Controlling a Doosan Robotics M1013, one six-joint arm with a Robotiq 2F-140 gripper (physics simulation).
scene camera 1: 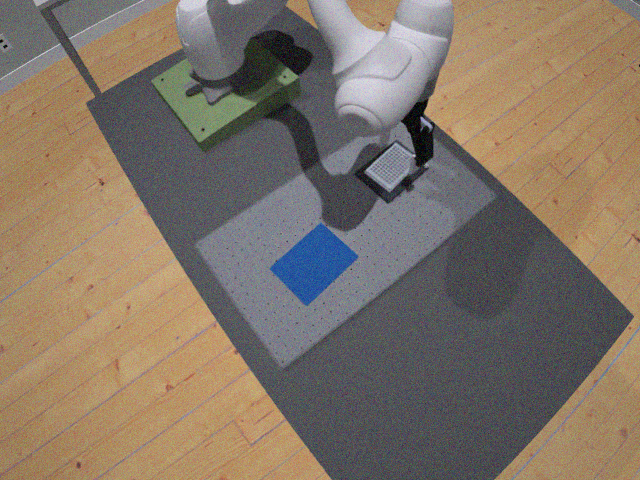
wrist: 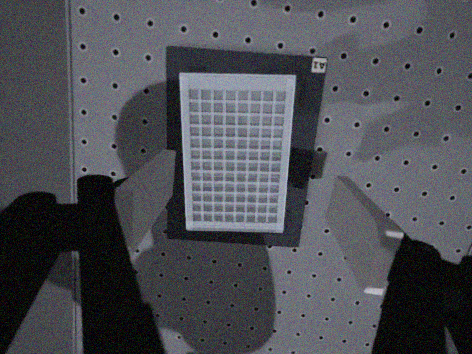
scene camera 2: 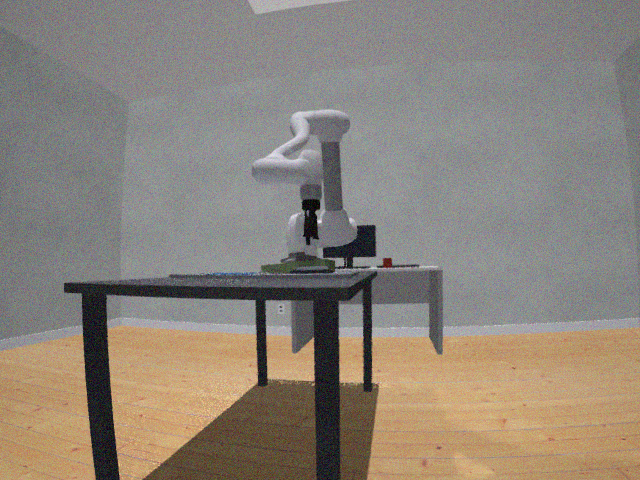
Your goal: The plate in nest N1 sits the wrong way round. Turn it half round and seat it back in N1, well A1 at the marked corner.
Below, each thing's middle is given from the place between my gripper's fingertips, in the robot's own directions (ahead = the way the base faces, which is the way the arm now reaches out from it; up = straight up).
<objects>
Right now the white well plate [scene camera 1: 391, 167] is 10 mm behind my hand and 50 mm below it. The rest, counted from my hand: blue rectangle [scene camera 1: 307, 269] (100 mm ahead, 310 mm to the right, 70 mm below).
</objects>
